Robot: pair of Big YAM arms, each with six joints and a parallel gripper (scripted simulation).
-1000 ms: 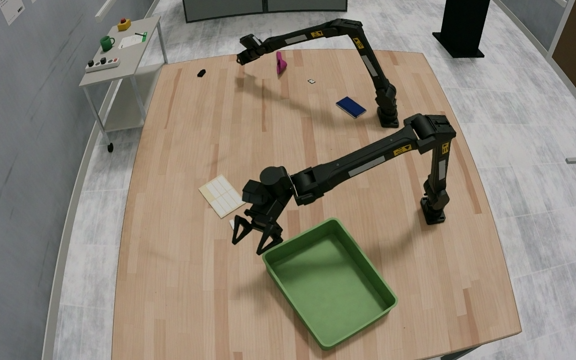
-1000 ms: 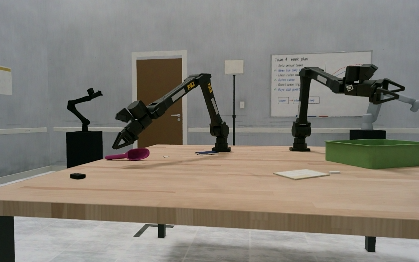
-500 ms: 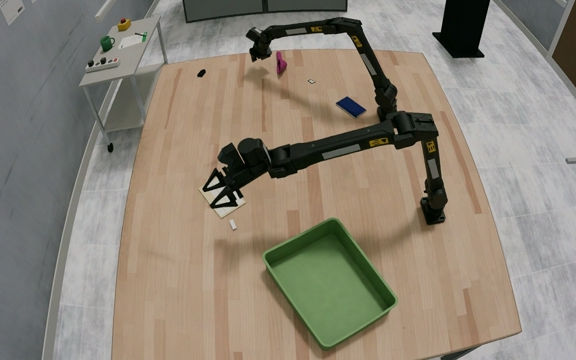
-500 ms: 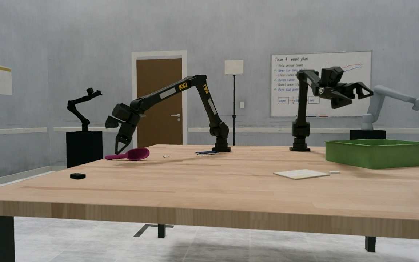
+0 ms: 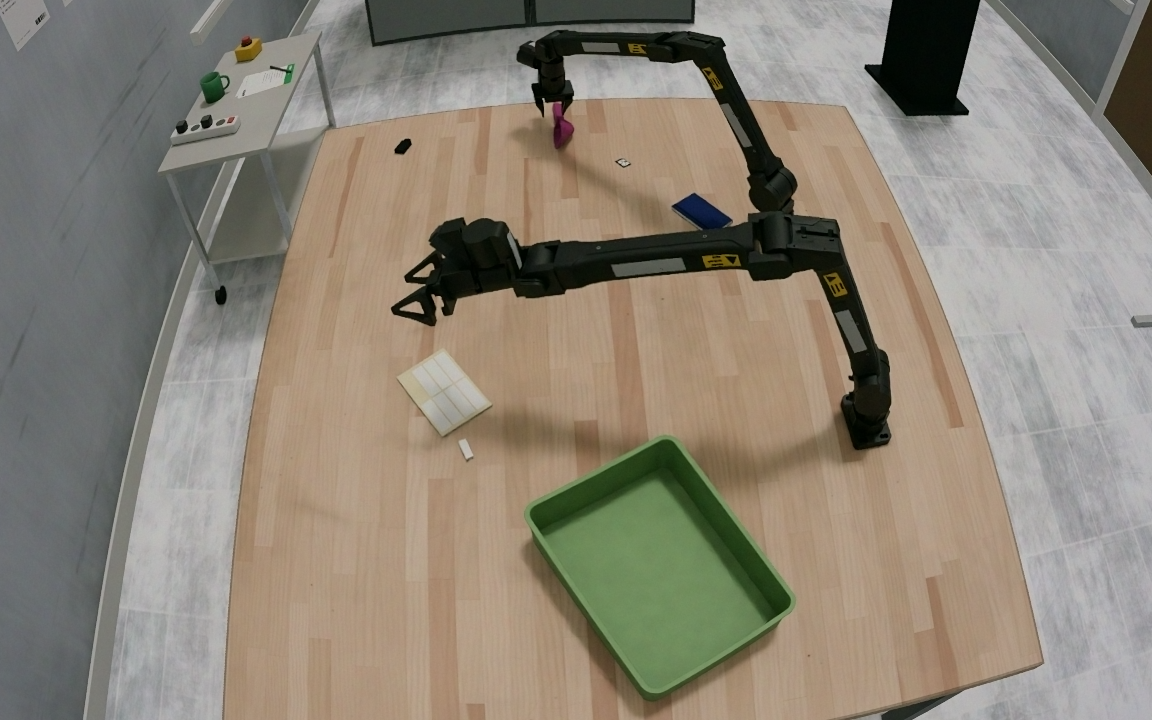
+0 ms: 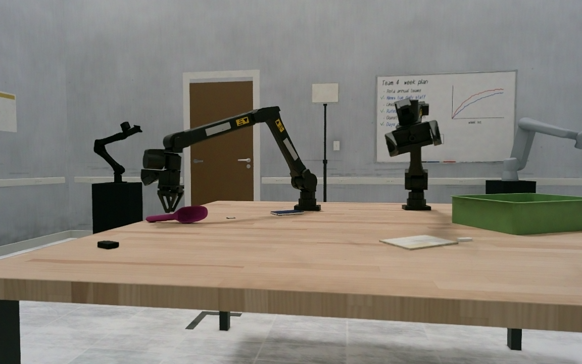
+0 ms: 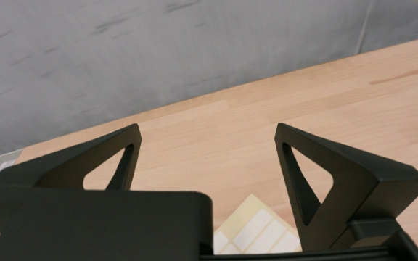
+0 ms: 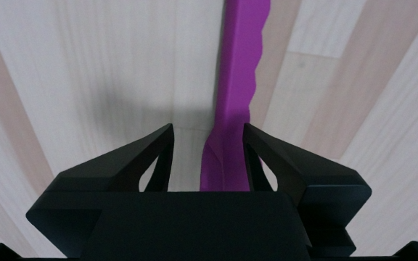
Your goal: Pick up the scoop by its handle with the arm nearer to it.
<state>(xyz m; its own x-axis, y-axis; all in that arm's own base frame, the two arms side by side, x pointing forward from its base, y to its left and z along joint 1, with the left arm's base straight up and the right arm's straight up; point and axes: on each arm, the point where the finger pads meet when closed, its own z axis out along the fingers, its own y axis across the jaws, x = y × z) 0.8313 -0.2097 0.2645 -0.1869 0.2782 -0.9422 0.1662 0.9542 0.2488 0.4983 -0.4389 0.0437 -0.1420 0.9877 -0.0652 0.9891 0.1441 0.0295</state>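
Now: right hand 20 mm past the scoop, 20 mm to the right of it and 30 mm above it. The rest, counted from my right hand: white eraser (350 mm ahead, 910 mm to the left, 40 mm below); tag (130 mm behind, 200 mm to the left, 50 mm below); black block (400 mm ahead, 40 mm to the right, 40 mm below).
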